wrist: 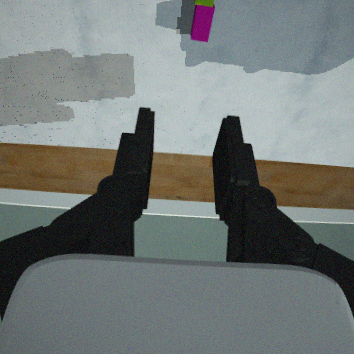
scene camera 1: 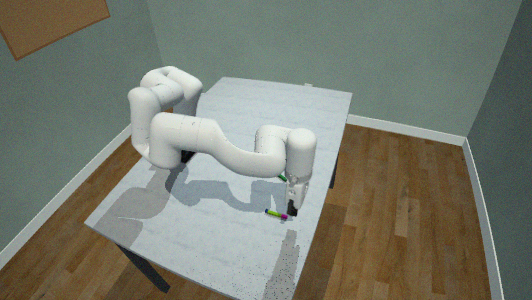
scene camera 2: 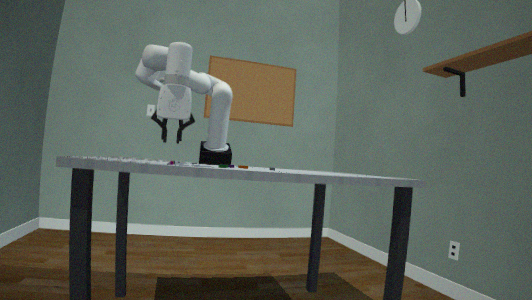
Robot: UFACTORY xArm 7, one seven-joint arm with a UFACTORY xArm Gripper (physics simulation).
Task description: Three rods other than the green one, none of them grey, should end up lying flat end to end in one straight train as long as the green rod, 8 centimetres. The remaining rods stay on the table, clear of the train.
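Places are measured from the arm's base along level axes (x ahead, y left, z up), in metres.
Where they show: gripper, fingertip midpoint: (wrist: 185, 132) (scene camera 1: 294, 210) (scene camera 2: 171, 143); arm's base at its link origin: (scene camera 2: 215, 147).
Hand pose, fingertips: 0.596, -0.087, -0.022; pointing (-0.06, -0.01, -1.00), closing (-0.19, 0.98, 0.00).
Observation:
Each offset is from my fingertips to the top centre of the thing, as dx, dy, dz. Level surfaces: height alone.
A blue rod @(-0.101, -0.011, -0.055) (scene camera 1: 266, 211), a lime rod @(-0.071, -0.008, -0.055) (scene camera 1: 275, 214) (wrist: 204, 2) and a magenta rod @(-0.036, -0.001, -0.055) (scene camera 1: 284, 217) (scene camera 2: 172, 162) (wrist: 202, 24) lie flat end to end in one straight line, lime in the middle; no gap shows. The green rod @(-0.153, +0.157, -0.055) (scene camera 1: 282, 177) (scene camera 2: 224, 166) lies apart, partly behind the arm in scene camera 1. A purple rod @(-0.253, +0.164, -0.055) (scene camera 2: 232, 166), an orange rod @(-0.251, +0.227, -0.055) (scene camera 2: 243, 167) and a grey rod @(-0.265, +0.340, -0.055) (scene camera 2: 272, 169) lie farther along the table. My gripper (scene camera 1: 292, 213) (scene camera 2: 171, 141) (wrist: 185, 132) is partly open and empty, above the table beyond the magenta end.
The table @(dz -0.070) (scene camera 1: 200, 250) (scene camera 2: 300, 175) carries the rods. Its edge passes close to the gripper in scene camera 1, and floor shows between the fingers in the wrist view. The arm hides part of the table in scene camera 1. A wall shelf (scene camera 2: 480, 55) is off to the right.

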